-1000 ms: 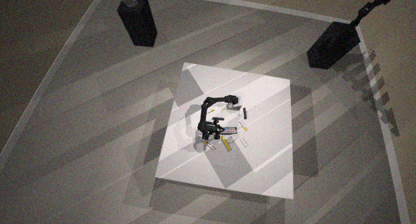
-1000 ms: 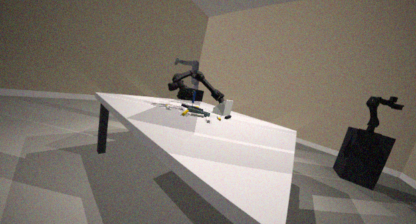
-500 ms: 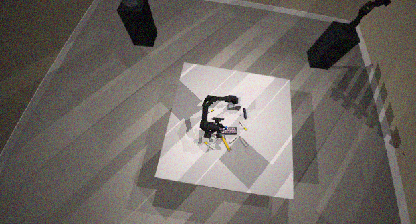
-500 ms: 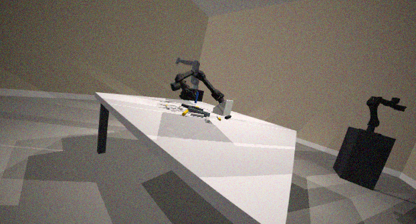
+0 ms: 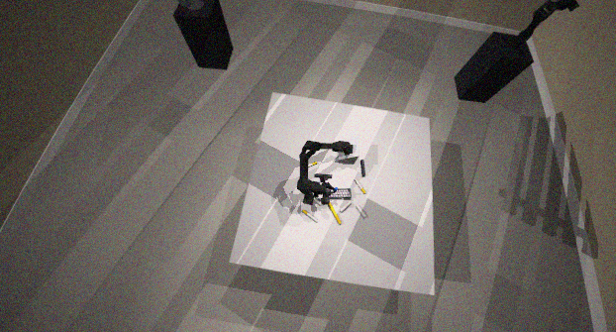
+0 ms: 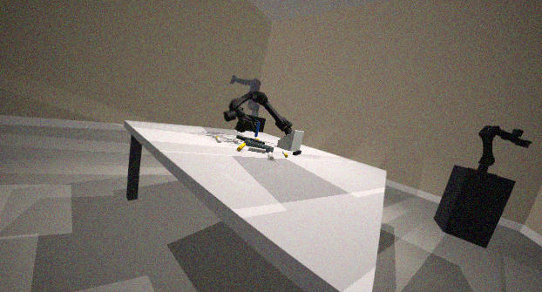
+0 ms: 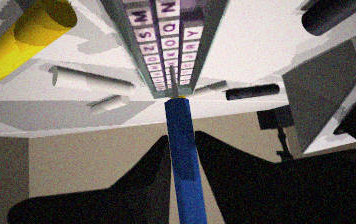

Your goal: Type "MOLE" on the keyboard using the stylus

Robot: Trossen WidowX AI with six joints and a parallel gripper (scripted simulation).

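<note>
The yellow pencil lies 13 cm ahead of my gripper tip, 8 cm below it and 2 cm to the left of it. The rest, counted from my gripper tip: blue stylus 1 cm below.
</note>
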